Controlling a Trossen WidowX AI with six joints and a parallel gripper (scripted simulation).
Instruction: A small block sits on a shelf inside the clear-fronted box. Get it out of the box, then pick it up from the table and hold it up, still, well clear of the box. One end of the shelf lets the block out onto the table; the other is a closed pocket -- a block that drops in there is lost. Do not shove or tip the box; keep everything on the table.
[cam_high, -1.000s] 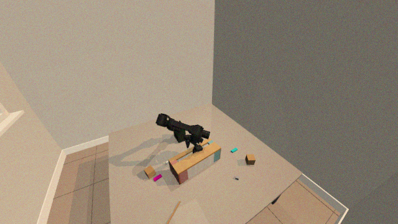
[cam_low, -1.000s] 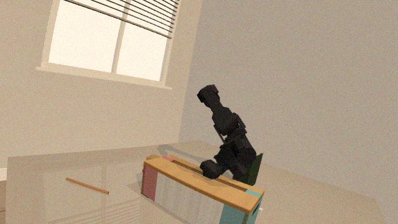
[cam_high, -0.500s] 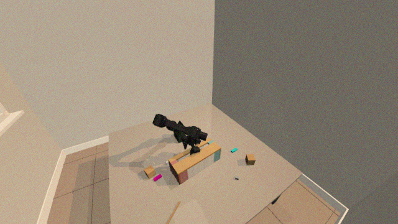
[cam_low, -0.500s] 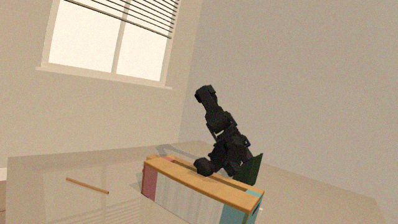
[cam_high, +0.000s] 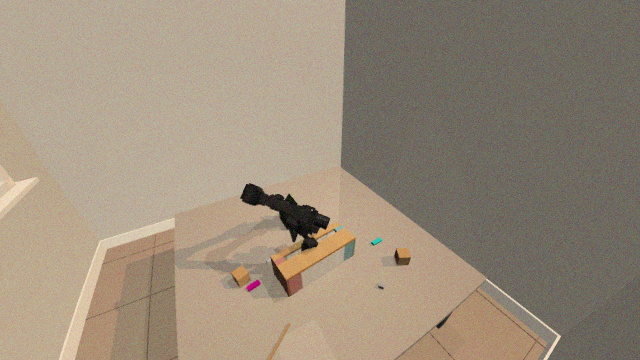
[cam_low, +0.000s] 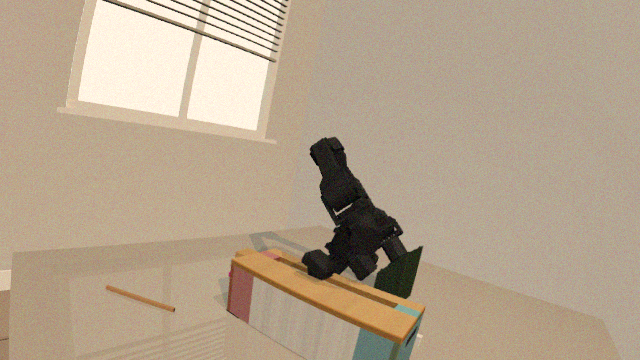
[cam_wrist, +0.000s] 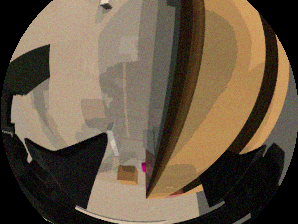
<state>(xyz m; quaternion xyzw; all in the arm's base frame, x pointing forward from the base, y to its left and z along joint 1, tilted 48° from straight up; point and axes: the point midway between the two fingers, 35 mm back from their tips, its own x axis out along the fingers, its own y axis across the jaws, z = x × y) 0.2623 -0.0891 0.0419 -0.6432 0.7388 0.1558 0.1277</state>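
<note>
Now: gripper tip 4 cm short of the long box, 5 cm to the right of it and 2 cm above it. From my gripper tip the other things lie so: magenta piece (25 cm to the right, 8 cm below); grey piece (36 cm ahead, 20 cm to the left, 8 cm below); wooden stick (28 cm ahead, 29 cm to the right, 8 cm below).
</note>
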